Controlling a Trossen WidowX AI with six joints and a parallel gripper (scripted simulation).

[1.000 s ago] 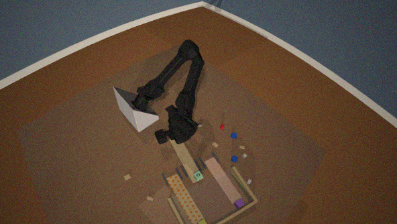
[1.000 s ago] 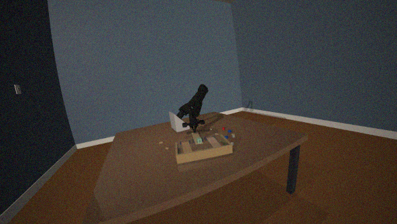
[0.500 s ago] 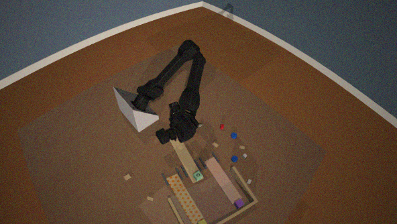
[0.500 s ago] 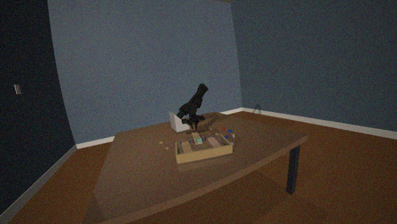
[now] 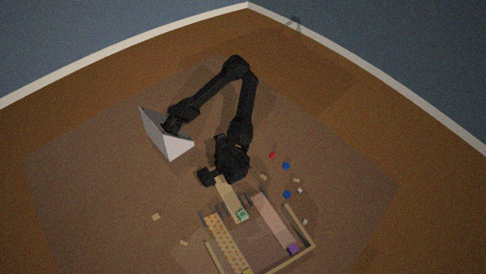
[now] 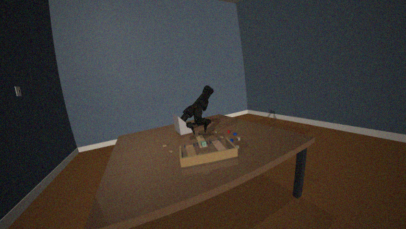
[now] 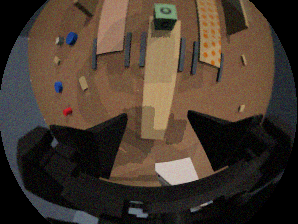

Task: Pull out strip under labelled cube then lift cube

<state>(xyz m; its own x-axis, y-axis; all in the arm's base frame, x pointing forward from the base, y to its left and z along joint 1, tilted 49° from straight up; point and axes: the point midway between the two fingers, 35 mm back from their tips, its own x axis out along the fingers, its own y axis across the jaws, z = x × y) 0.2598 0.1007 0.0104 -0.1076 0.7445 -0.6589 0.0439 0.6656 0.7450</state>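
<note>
Right now the tan strip is 40 mm ahead of my gripper tip, 10 mm to the right of it and 50 mm below it. Round my gripper tip: grey pebble (70 mm behind, 160 mm to the left, 40 mm below); then red peg (10 mm ahead, 250 mm to the left, 40 mm below); then green labelled cube (150 mm ahead, 30 mm to the right, 30 mm below).
</note>
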